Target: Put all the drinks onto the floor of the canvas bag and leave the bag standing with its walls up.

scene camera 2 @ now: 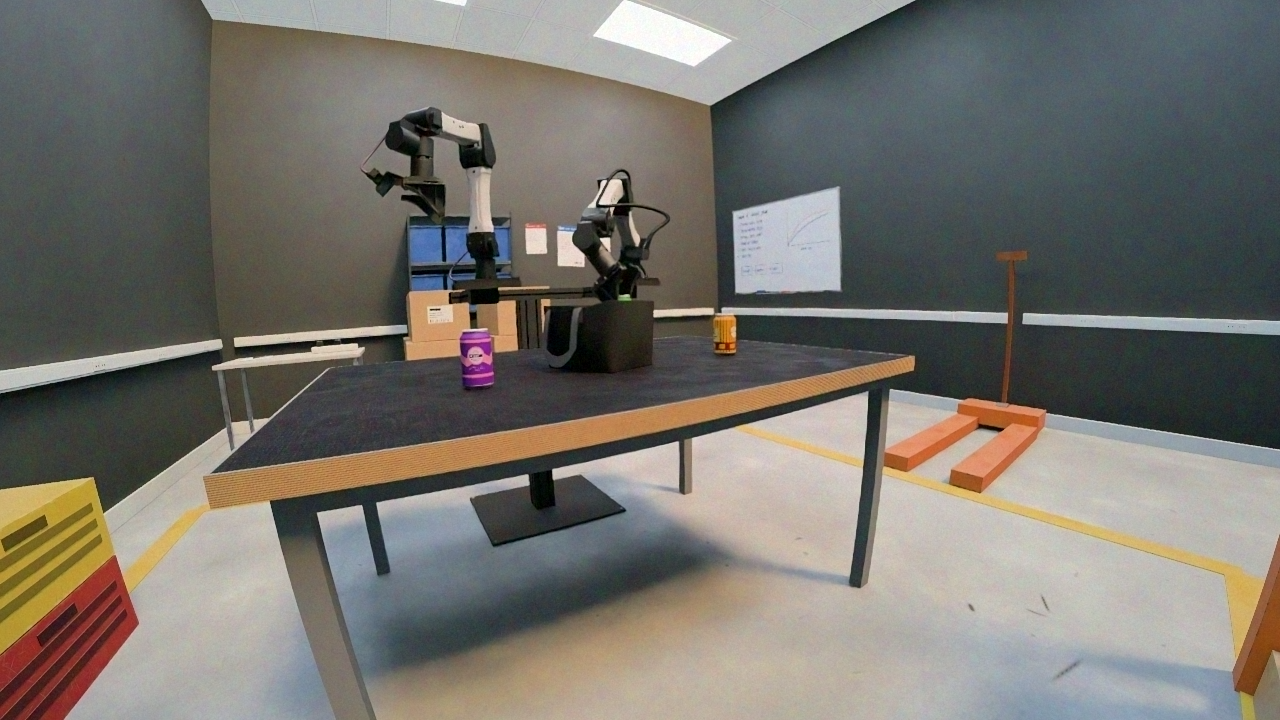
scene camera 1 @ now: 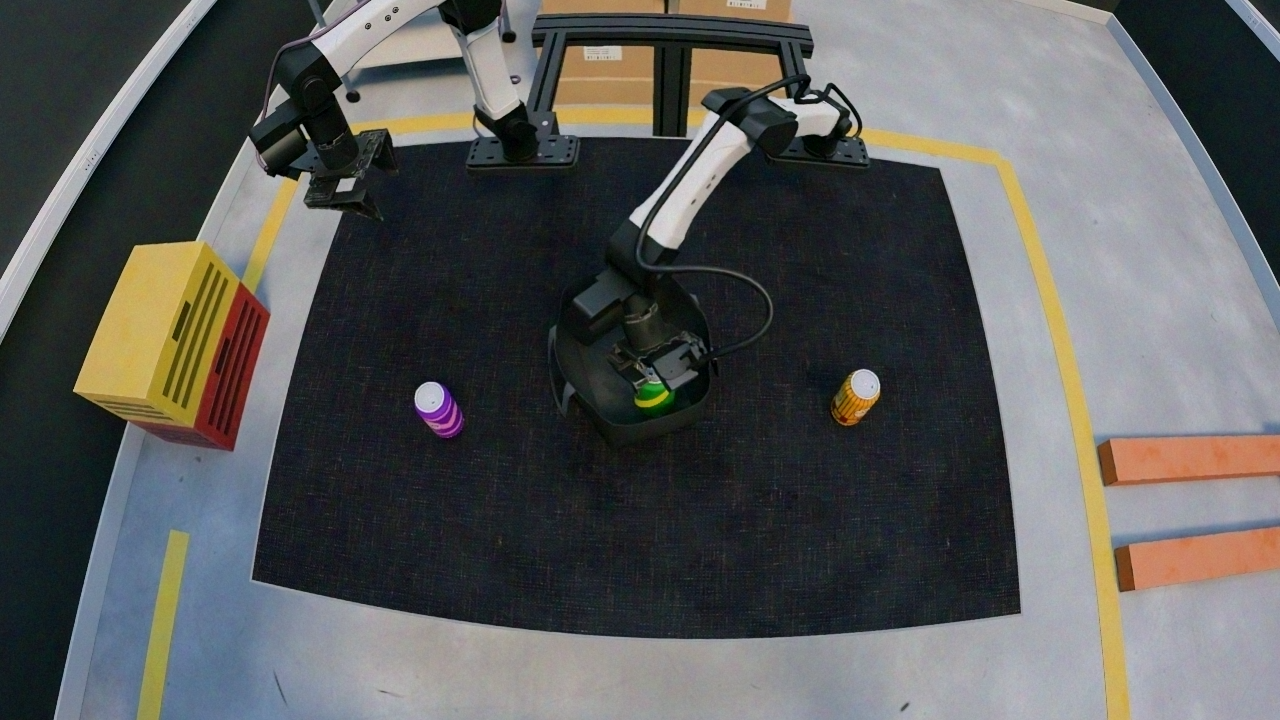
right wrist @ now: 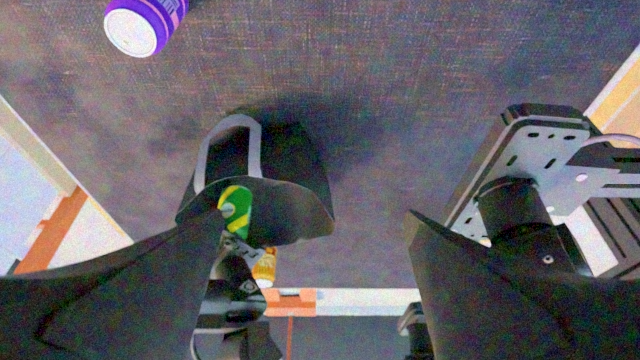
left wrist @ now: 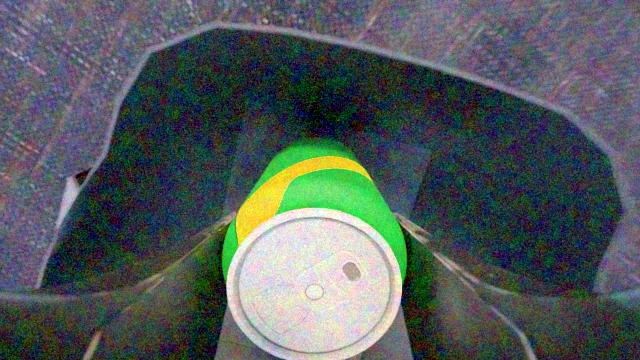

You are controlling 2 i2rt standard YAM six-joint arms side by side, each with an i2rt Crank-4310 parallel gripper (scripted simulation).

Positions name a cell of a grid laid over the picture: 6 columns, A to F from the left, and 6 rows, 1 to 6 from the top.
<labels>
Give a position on a green can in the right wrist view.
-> C4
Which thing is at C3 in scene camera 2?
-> The left gripper.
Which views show the right gripper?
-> Scene camera 2, scene camera 1 and the right wrist view only.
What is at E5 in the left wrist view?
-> The left gripper.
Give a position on an orange can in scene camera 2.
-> D3
</labels>
